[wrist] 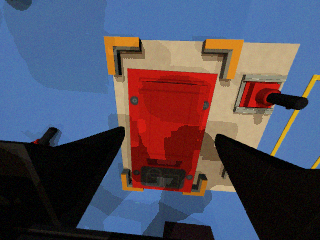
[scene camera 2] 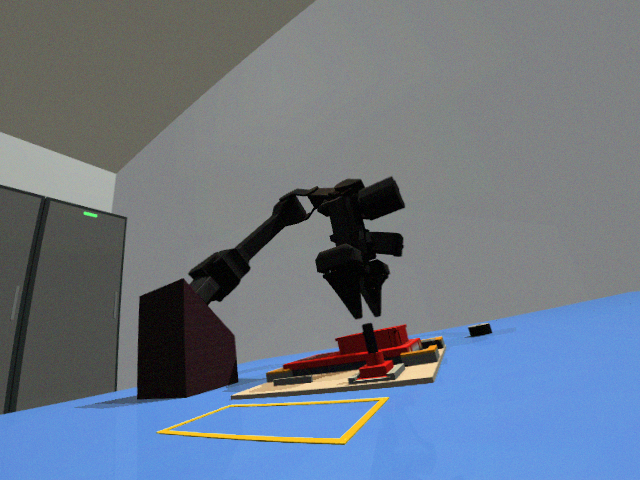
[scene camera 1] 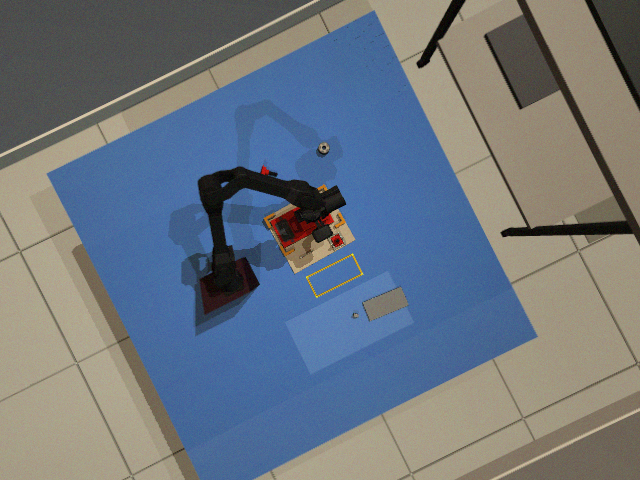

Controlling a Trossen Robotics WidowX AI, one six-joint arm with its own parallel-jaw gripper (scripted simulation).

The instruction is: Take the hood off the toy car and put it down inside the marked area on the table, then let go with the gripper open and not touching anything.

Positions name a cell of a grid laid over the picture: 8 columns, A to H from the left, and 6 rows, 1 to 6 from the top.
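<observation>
Gripper (scene camera 2: E4) open, holding nothing. Gripper (wrist: E4) visible too.
</observation>
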